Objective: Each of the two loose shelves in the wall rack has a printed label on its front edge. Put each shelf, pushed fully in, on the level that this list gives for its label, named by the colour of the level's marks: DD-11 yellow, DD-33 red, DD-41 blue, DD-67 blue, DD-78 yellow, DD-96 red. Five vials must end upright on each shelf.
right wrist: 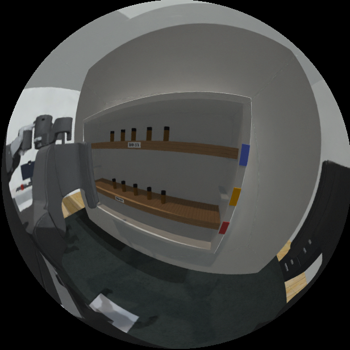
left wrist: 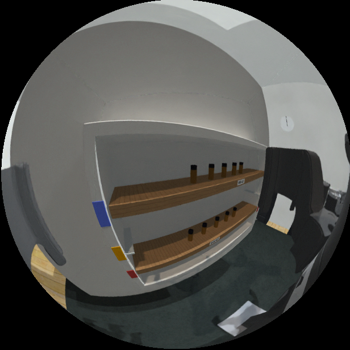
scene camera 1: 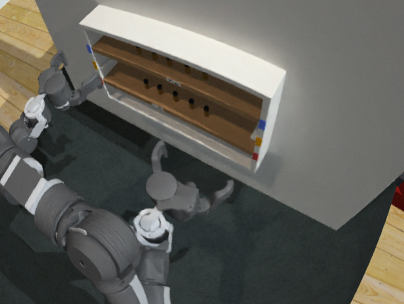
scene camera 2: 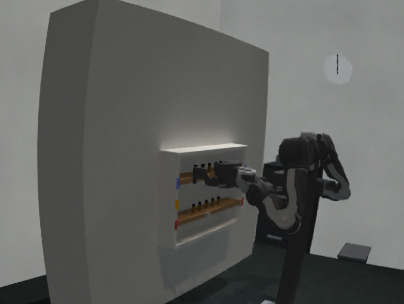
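Observation:
The upper wooden shelf point(scene camera 1: 230, 92) point(left wrist: 150, 198) point(right wrist: 200, 148) is level with the blue marks, the lower one point(scene camera 1: 225, 131) point(left wrist: 165, 254) point(right wrist: 190, 208) with the red marks. A row of upright vials point(left wrist: 193, 174) point(right wrist: 166, 134) stands on the upper shelf, and another row of upright vials point(left wrist: 190, 235) point(right wrist: 163, 197) on the lower. The upper label point(left wrist: 241, 182) point(right wrist: 134, 145) starts with DD; its digits are unclear. The lower label point(left wrist: 214, 241) point(right wrist: 119, 199) is unreadable. My left gripper point(scene camera 1: 82, 71) point(left wrist: 160, 240) is open before the rack's left end. My right gripper point(scene camera 1: 196, 164) point(right wrist: 187, 235) is open and empty before the right half.
The white rack point(scene camera 1: 185, 42) point(scene camera 2: 169, 200) hangs on a grey wall point(scene camera 1: 325, 125) point(scene camera 2: 125, 90). Blue point(right wrist: 244, 155), yellow point(right wrist: 235, 197) and red point(right wrist: 224, 228) marks run down its right side post. A small bracket point(right wrist: 223, 191) shows inside near the yellow mark. The other arm's parts flank each wrist view.

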